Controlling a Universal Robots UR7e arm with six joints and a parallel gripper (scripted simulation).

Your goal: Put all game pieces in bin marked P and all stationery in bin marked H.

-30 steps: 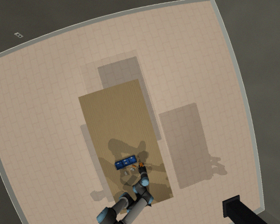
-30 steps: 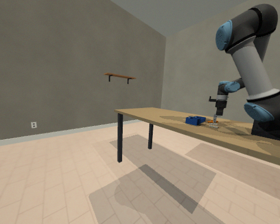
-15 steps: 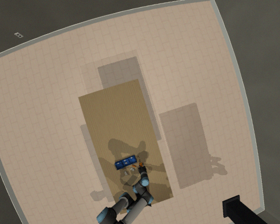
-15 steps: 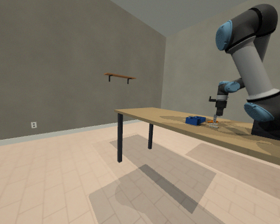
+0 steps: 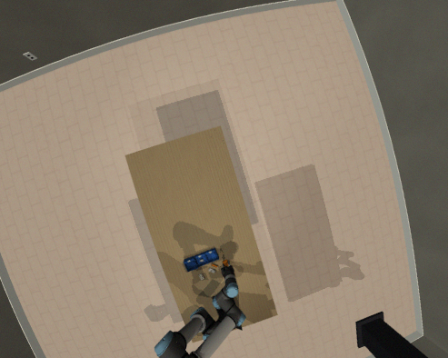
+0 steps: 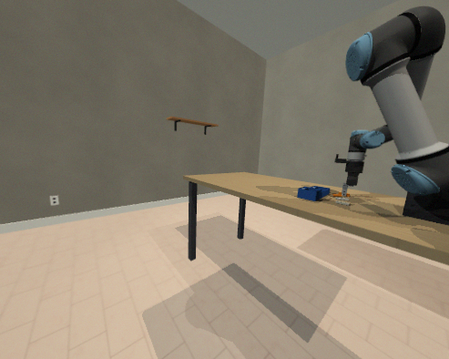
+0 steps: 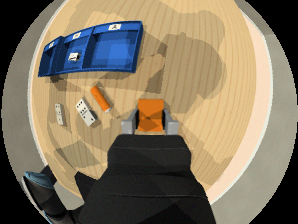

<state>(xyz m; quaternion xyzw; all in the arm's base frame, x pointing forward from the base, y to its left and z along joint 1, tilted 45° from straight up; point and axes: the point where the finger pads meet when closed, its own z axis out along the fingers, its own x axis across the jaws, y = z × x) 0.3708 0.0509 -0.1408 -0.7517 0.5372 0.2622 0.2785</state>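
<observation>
The orange stick is 9 cm to the left of my hand and 1 cm below it. From my hand the other things lie so: orange block: 1 cm below.
</observation>
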